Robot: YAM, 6 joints.
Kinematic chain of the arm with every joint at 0, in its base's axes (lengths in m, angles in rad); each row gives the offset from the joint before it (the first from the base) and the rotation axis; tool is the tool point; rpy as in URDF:
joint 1: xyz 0 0 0.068 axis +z
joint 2: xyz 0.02 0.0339 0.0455 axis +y
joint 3: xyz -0.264 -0.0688 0 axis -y
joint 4: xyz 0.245 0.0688 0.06 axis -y
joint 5: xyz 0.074 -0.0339 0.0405 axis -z
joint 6: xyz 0.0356 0 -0.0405 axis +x
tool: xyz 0 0 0 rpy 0 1.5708 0
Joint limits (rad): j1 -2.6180..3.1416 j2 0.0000..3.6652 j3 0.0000..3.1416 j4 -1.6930..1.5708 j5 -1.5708..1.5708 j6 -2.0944..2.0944
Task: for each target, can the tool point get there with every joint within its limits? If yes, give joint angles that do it. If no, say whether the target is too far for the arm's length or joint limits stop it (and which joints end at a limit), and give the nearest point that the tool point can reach.
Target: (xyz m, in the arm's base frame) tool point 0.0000 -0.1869 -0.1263
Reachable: yes | joints -1.6671 2.7505 0.5808 0.6992 -0.5283 1.1988
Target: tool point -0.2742 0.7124 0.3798
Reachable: no: too far | nearest point -0.2188 0.5685 0.3246 | short by 0.164 m
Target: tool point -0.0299 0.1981 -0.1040
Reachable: yes | joints 1.5530 2.8376 1.0253 -0.7904 -1.2205 -0.7932
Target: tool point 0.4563 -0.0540 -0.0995
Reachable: yes | joints -0.0694 2.8467 1.4614 0.7546 0.6748 -1.5579
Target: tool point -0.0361 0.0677 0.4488
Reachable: yes | joints 1.7477 0.5553 0.7600 0.8501 -0.7250 0.0931
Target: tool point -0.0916 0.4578 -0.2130
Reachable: yes | joints 1.8079 3.2195 1.9506 0.2321 0.5450 -0.7410
